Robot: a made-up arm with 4 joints.
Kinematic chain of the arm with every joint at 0, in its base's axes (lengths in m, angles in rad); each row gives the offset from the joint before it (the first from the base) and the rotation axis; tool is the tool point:
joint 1: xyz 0 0 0.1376 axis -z
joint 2: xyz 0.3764 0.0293 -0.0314 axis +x
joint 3: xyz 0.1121 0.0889 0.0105 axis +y
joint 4: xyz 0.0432 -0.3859 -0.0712 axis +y
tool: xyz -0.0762 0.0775 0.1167
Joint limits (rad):
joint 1: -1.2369..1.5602
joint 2: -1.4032..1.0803
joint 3: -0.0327..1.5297
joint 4: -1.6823..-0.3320
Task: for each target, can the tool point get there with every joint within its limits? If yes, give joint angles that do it. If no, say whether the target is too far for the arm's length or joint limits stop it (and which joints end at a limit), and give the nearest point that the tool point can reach.
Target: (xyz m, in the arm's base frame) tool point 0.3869 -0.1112 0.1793
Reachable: yes | joints -0.2115 -0.0033 1.3629 -1.3338
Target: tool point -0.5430 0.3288 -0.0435
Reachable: no: joint limits stop it (at a limit: joint 1, joint 2, joint 4) | nearest point 0.0864 0.3943 -0.1524 | short by 0.642 m
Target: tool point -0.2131 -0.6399 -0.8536
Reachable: no: too far | nearest point -0.0332 -0.4298 -0.1519 | short by 0.754 m
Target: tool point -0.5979 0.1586 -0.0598
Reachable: no: joint limits stop it (at a limit: joint 1, joint 4) | nearest point -0.1818 -0.3195 0.0493 | short by 0.643 m
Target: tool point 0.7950 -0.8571 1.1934
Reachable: no: too far | nearest point 0.3415 -0.3681 0.3385 | short by 1.084 m
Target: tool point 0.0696 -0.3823 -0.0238
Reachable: yes | joints 0.9888 0.8009 1.0134 -1.1686
